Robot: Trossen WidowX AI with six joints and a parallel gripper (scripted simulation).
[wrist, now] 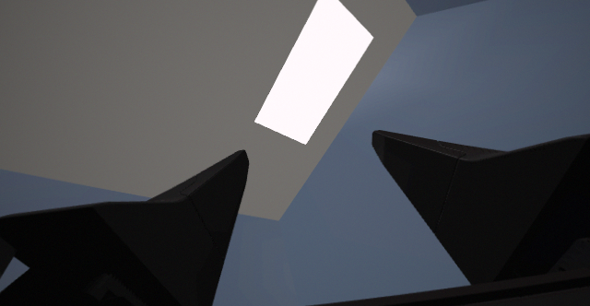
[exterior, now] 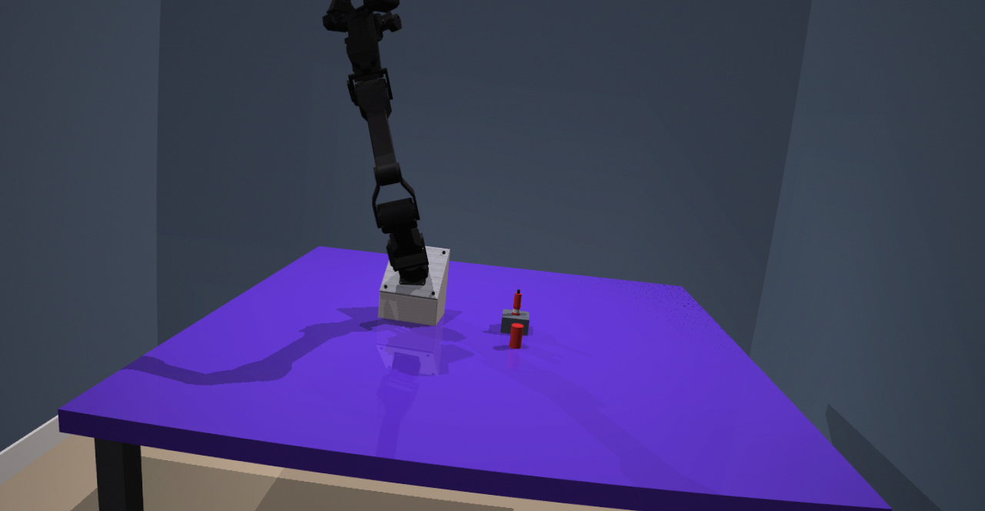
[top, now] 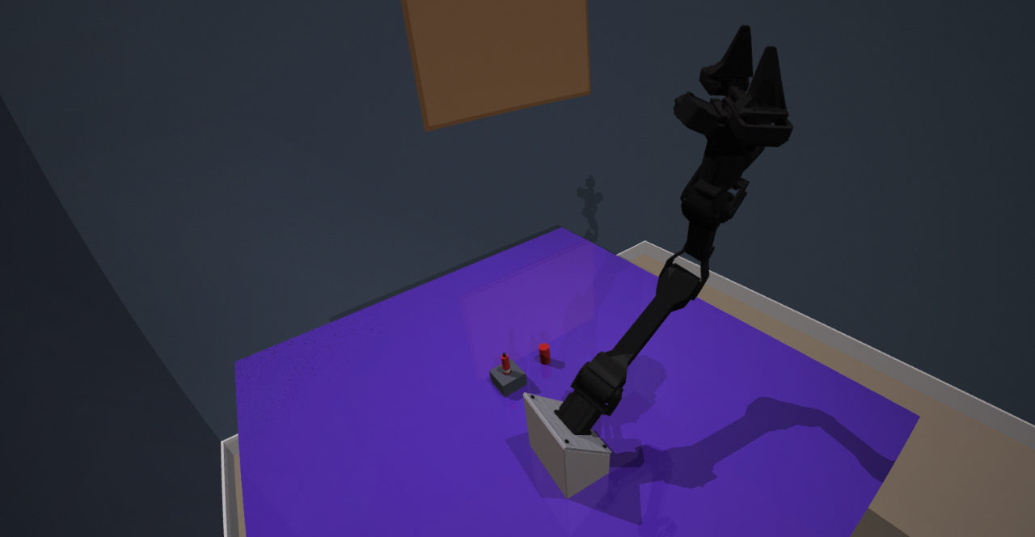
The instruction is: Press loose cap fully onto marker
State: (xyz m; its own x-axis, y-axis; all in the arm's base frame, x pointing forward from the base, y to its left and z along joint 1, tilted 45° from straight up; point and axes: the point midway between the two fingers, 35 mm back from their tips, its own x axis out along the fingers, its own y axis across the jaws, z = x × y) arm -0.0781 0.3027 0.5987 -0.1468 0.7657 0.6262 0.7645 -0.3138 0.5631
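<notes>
My gripper tip is 41 cm short of the red cap, 8 cm to the right of it and 75 cm above it. The rest, counted from my gripper tip: holder block: 40 cm ahead, 20 cm to the left, 76 cm below.
</notes>
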